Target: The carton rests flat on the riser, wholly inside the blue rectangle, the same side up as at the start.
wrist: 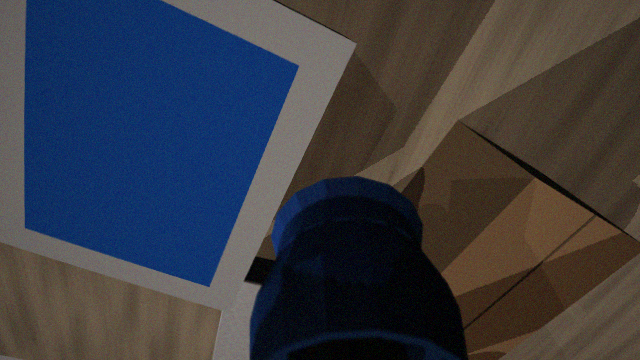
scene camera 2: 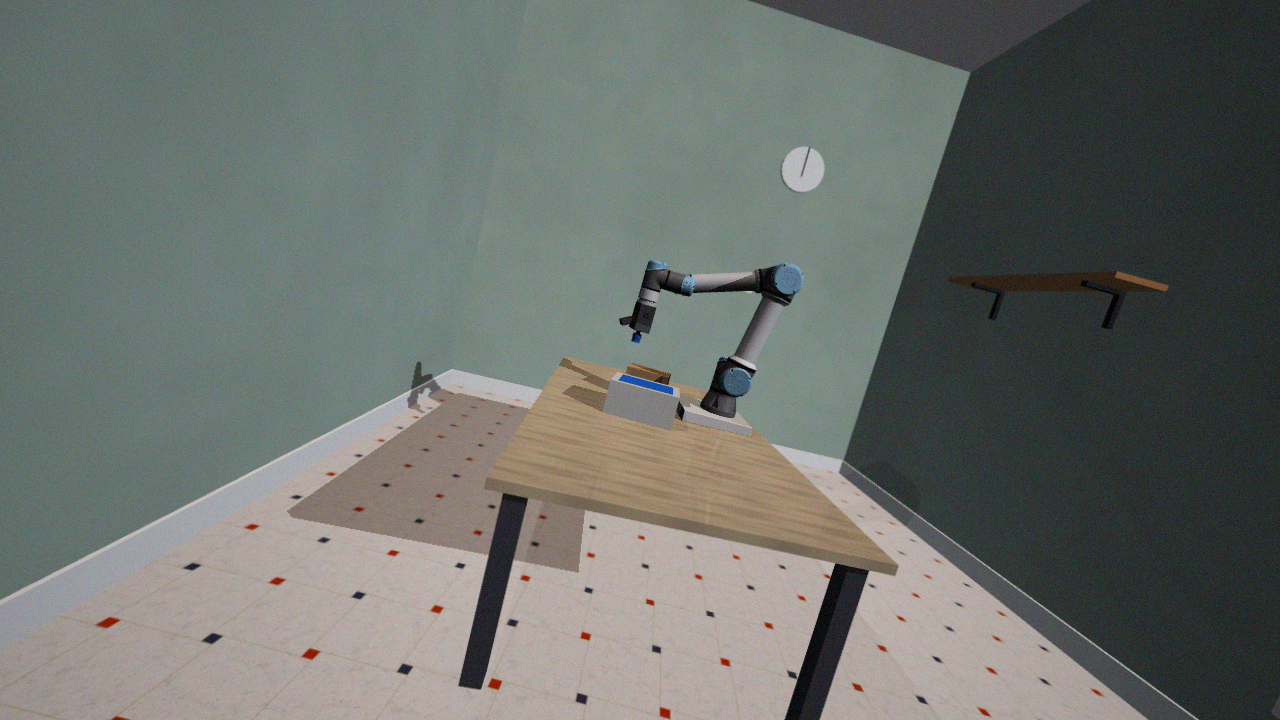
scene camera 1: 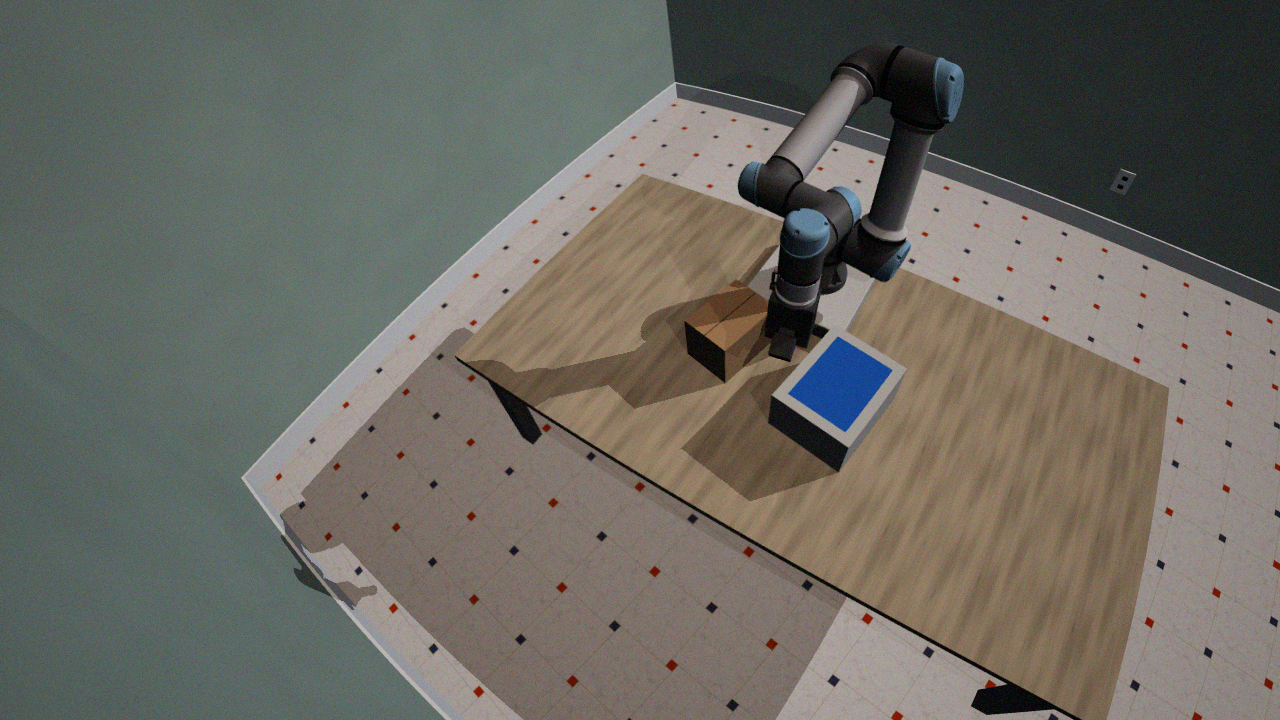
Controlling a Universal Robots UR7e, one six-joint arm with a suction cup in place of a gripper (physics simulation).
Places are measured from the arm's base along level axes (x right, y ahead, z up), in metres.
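Where they show: hand, its tool point: (wrist: 346,243) (scene camera 2: 635,341); arm's base, origin of its link: (scene camera 2: 717,411).
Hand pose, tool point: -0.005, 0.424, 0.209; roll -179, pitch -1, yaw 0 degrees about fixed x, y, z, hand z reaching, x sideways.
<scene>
Things, the pixels of their top centre, and the offset from my tool point, as dx, dy, dz. Level surfaces: height alone.
- brown carton, centre of its top: (wrist: 507,292) (scene camera 1: 730,313) (scene camera 2: 649,370) +0.165, -0.143, -0.121
- grey riser, centre of its top: (wrist: 140,158) (scene camera 1: 841,381) (scene camera 2: 646,384) -0.125, -0.046, -0.131
- blue rectangle, centre of its top: (wrist: 140,158) (scene camera 1: 841,381) (scene camera 2: 646,384) -0.125, -0.046, -0.131
- wooden table, height of its surface: dz -0.251
The brown carton (scene camera 1: 726,324) (scene camera 2: 648,370) (wrist: 492,260) stands flat on the table, with a seam across its top. It is beside the grey riser (scene camera 1: 805,441) (scene camera 2: 640,408) (wrist: 322,65) and apart from it. The blue rectangle (scene camera 1: 841,383) (scene camera 2: 646,384) (wrist: 145,135) on the riser's top is bare where it shows. My gripper (scene camera 2: 636,338) (wrist: 347,200), a blue suction cup, is open and holds nothing. It hangs well above the table, over the area between the carton and the riser. In scene camera 1 the cup is hidden behind the dark tool body (scene camera 1: 791,320).
The arm's pale base plate (scene camera 1: 850,308) (scene camera 2: 716,420) is near the riser, with a small dark block (scene camera 2: 681,410) (wrist: 259,270) at its edge. The wooden table (scene camera 1: 1002,447) (scene camera 2: 626,465) bears them all. A wall shelf (scene camera 2: 1056,282) is far off to the right.
</scene>
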